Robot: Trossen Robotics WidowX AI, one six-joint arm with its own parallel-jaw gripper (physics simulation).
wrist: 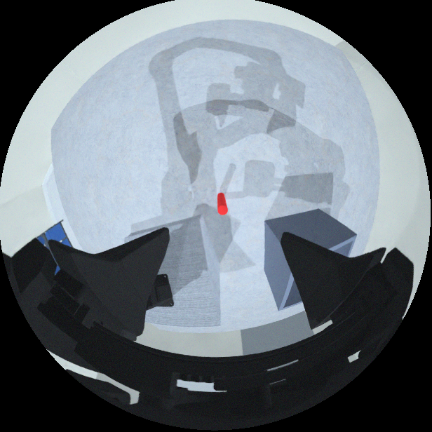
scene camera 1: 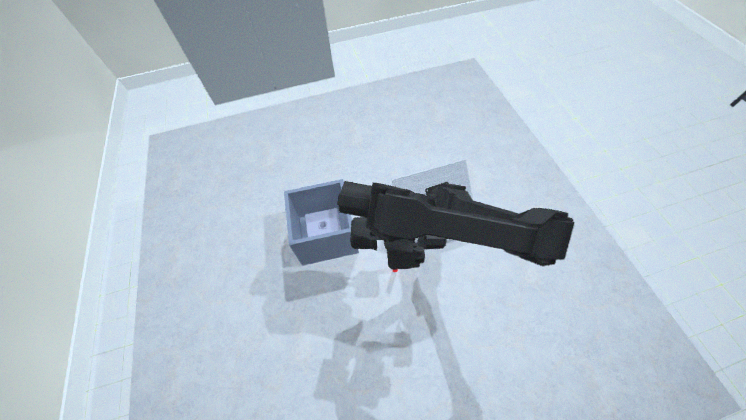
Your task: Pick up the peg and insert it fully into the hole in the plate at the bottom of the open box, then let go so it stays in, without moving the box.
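Where they show: arm's base, origin of the base link: (scene camera 1: 439,196).
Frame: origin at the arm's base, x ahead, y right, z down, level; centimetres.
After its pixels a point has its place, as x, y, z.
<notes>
The red peg (scene camera 1: 395,270) @[16.5, -11.6, 10.5] (wrist: 222,202) stands upright on the grey surface; in the scene view most of it is hidden behind the arm. My gripper (scene camera 1: 398,240) @[16.7, -12.3, -5.5] (wrist: 227,236) is open, with nothing between its fingers. It is above the surface, and the peg shows slightly ahead of the gap between the fingertips in the wrist view. The open blue-grey box (scene camera 1: 326,252) @[32.4, -2.1, 6.6] (wrist: 312,220) stands left of the gripper in the scene view and is partly behind the right finger in the wrist view. The pale plate (scene camera 1: 314,221) @[33.2, 7.7, 5.9] with its dark round hole (scene camera 1: 322,224) @[31.4, 6.6, 6.9] lies at the box's bottom.
A grey textured square slab (scene camera 1: 430,174) @[1.0, 4.6, -4.4] (wrist: 200,305) lies beyond the arm, right of the box in the scene view. A tall grey block (scene camera 1: 261,52) stands at the back. The arm (scene camera 1: 480,224) @[9.0, -23.2, -31.2] extends to the right. Arm shadows cross the surface (scene camera 1: 208,156) @[62.4, 48.9, 11.7].
</notes>
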